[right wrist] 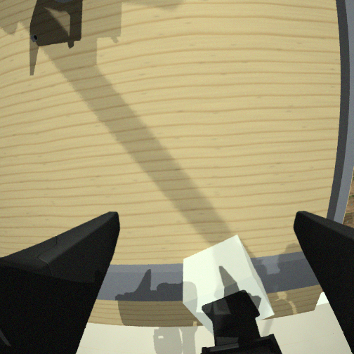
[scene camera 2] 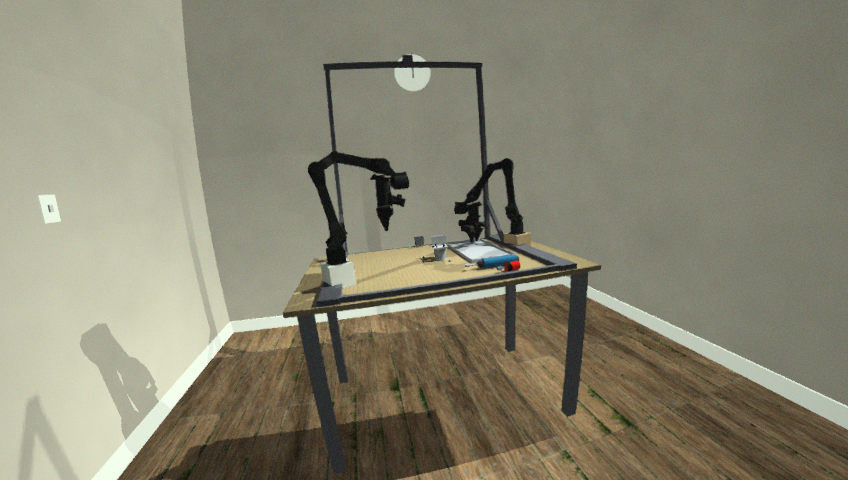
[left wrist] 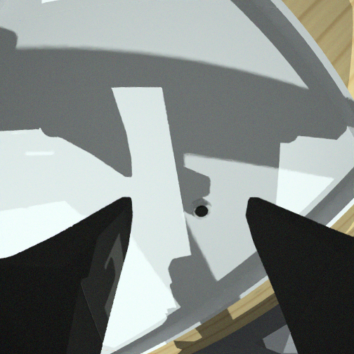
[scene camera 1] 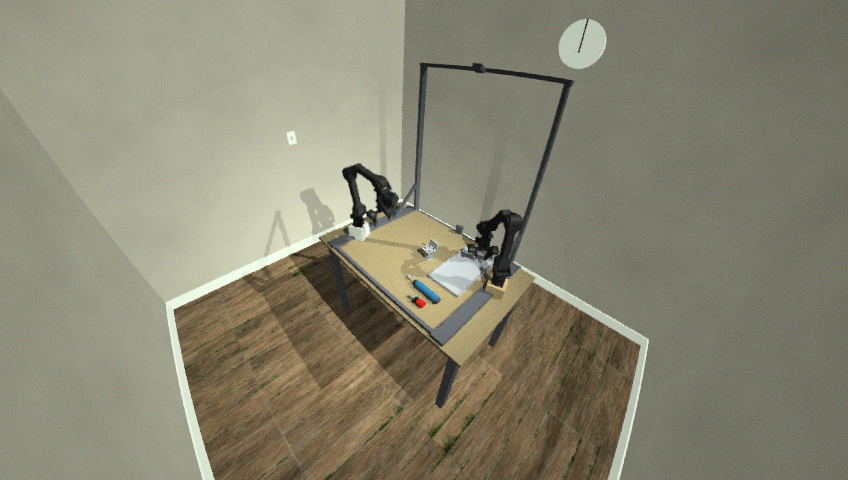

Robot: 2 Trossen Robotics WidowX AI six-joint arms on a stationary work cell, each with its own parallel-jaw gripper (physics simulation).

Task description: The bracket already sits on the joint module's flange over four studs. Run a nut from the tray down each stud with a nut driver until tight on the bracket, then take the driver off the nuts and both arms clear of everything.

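Places are measured from the left arm's base along level axes (x ahead, y left, z up), in millimetres.
Pixels of known places: left gripper, fingertip midpoint: (scene camera 2: 474, 241) (scene camera 1: 480, 259); right gripper, fingertip midpoint: (scene camera 2: 386, 229) (scene camera 1: 382, 222); left arm's base, link origin: (scene camera 2: 517, 233) (scene camera 1: 498, 282); right arm's base, link origin: (scene camera 2: 336, 262) (scene camera 1: 358, 224).
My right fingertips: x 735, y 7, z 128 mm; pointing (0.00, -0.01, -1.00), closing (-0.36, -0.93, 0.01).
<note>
Ahead of a thing's pixels: the offset from my right fingertips to its middle.
The bracket {288 mm back, 73 mm right, 115 mm down} (scene camera 1: 433, 244) (scene camera 2: 438, 239) sits on the joint module {288 mm back, 73 mm right, 160 mm down} (scene camera 1: 428, 254) (scene camera 2: 440, 254) mid-table; its studs are too small to judge. My left gripper (left wrist: 190, 206) (scene camera 2: 474, 239) is open and empty, pointing down low over the white tray {522 mm back, 89 mm right, 189 mm down} (scene camera 1: 455, 274) (scene camera 2: 476, 253) (left wrist: 150, 125). A small nut (left wrist: 194, 212) with a dark hole lies on the tray, between the fingertips in the left wrist picture. My right gripper (right wrist: 209, 221) (scene camera 2: 385, 228) is wide open and empty, high above the table. A blue-handled driver {383 mm back, 192 mm left, 177 mm down} (scene camera 1: 426, 291) (scene camera 2: 498, 261) and a red-handled driver {391 mm back, 278 mm left, 180 mm down} (scene camera 1: 419, 302) (scene camera 2: 512, 265) lie on the table.
A small dark block {358 mm back, 422 mm right, 166 mm down} (scene camera 1: 458, 228) (scene camera 2: 418, 240) stands near the far table edge. A dark overhead frame (scene camera 1: 496, 71) (scene camera 2: 365, 65) rises behind the table. The right arm's white base block (right wrist: 220, 270) (scene camera 2: 338, 274) shows at the table's side.
</note>
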